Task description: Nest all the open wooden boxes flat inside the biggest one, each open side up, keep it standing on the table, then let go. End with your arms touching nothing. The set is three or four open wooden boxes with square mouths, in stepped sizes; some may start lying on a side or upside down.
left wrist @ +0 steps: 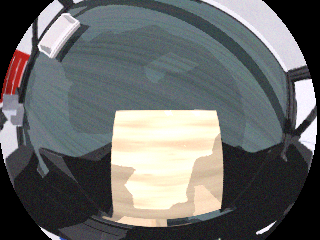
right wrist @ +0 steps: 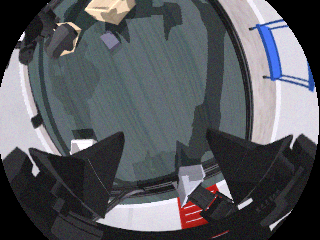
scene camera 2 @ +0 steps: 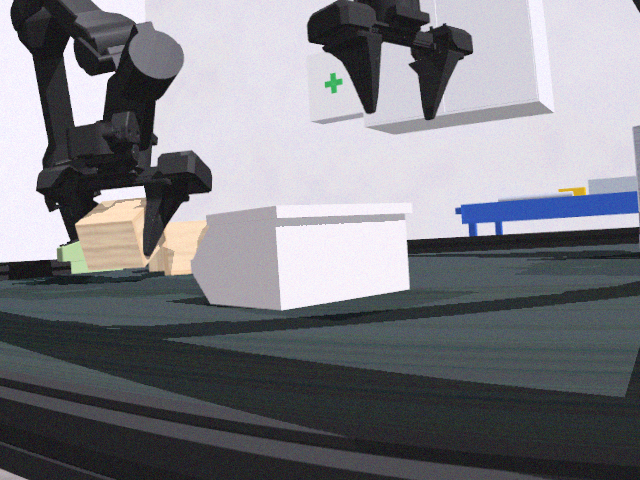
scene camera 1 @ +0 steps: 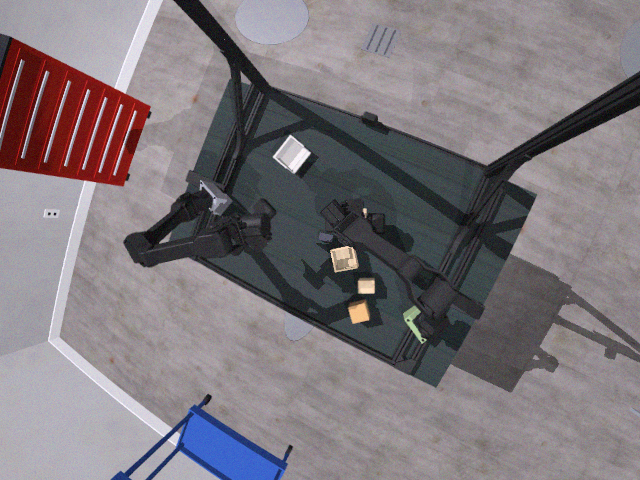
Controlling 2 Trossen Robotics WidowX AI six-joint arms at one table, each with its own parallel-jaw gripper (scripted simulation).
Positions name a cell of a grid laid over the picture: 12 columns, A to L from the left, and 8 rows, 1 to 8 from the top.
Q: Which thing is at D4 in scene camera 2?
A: My left gripper.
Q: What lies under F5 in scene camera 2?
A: A white bin.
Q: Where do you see a white bin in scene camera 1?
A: F3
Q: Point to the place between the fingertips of my right gripper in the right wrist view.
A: G5
